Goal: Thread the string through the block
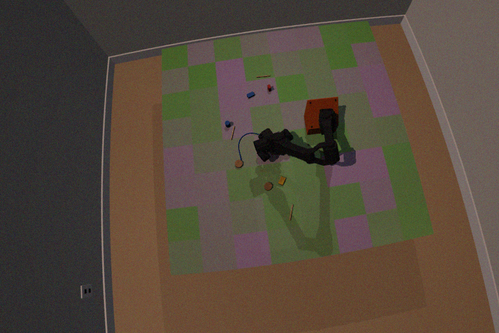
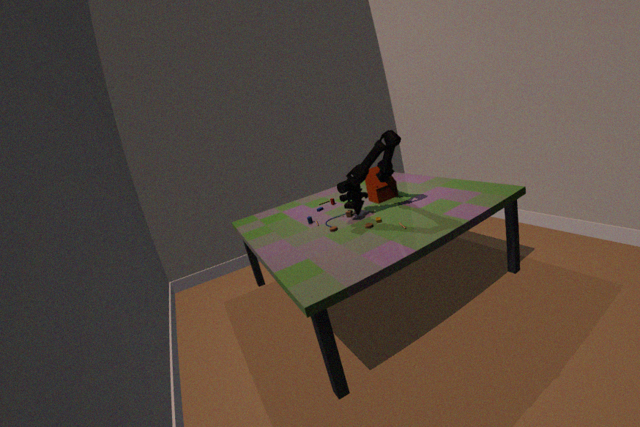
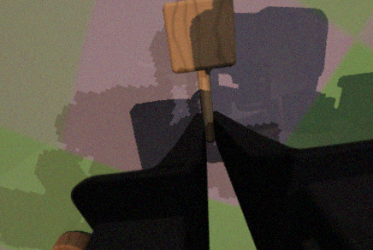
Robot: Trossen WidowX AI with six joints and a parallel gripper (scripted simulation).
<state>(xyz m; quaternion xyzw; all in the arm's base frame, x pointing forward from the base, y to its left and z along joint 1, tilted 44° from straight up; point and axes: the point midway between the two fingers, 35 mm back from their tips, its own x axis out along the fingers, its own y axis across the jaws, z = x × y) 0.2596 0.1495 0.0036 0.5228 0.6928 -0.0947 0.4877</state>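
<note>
The wooden block lies 40 mm to the right of my gripper tip, 30 mm ahead of it and 10 mm above it. From my gripper tip the other things lie so: yellow block: 170 mm to the left, 20 mm behind; wooden disc: 190 mm to the left, 50 mm ahead; thin wooden stick: 30 mm to the right, 20 mm ahead, 10 mm above.
</note>
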